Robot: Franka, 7 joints.
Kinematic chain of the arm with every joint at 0, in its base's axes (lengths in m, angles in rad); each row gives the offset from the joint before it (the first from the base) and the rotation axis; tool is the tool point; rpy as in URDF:
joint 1: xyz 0 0 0.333 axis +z
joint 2: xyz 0 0 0 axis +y
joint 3: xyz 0 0 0.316 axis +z
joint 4: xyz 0.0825 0 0 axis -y
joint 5: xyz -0.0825 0 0.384 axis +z
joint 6: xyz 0 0 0 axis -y
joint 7: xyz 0.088 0 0 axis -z
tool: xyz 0 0 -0.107 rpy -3.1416 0 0
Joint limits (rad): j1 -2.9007..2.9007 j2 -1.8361..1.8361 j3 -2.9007..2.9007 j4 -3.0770..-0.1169 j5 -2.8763..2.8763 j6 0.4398..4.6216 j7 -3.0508..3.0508
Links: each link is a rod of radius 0.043 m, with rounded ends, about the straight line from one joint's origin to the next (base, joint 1, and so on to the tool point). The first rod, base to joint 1, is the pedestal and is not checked.
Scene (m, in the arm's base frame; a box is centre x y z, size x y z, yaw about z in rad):
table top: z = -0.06
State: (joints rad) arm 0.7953 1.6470 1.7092 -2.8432 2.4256 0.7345 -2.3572
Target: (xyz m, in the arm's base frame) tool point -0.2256 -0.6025 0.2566
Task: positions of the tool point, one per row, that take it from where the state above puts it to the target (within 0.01 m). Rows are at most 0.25 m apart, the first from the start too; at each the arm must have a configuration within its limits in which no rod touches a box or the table.
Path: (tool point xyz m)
1: -0.1705 0.3534 0.3683
2: -0.0451 0.4004 0.2651
3: 0.1234 0.3739 0.1796
4: 0.2869 0.2558 0.1279
5: 0.3896 0.0596 0.1201
6: 0.4187 -0.1291 0.1095
7: 0.3618 -0.3281 0.1171
8: 0.2193 -0.4960 0.1443
9: 0.0115 -0.5955 0.1912
10: -0.2256 -0.6025 0.2566

